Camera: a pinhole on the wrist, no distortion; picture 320 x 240 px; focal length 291.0 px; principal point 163.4 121.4 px. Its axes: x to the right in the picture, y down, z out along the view. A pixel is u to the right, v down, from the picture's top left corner.
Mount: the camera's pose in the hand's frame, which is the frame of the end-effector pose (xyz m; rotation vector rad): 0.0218 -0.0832 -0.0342 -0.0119 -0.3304 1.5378
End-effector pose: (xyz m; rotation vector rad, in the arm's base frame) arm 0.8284 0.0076 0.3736 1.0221 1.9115 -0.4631
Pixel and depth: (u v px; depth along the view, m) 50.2 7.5 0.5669
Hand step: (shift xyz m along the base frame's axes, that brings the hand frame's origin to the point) -0.0958 -0.5289 -0.4023
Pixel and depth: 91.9 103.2 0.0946
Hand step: -0.0741 -0.1050 -0.0440
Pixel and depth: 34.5 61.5 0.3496
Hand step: -0.0995 -0.3599 -0.1892
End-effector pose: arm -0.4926 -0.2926 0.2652 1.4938 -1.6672 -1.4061
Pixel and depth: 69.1 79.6 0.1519
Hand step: -0.0269 0.0500 -0.1856
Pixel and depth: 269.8 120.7 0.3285
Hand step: -0.2370 0.1590 -0.1203
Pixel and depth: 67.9 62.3 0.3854
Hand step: -0.1666 0.1413 -0.3748
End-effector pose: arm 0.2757 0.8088 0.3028 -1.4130 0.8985 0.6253
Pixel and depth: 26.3 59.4 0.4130
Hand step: 0.3588 0.2993 0.1630
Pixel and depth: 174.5 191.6 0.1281
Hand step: 0.0776 0.0771 0.0817
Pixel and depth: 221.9 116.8 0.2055
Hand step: 0.0847 0.1639 0.0517
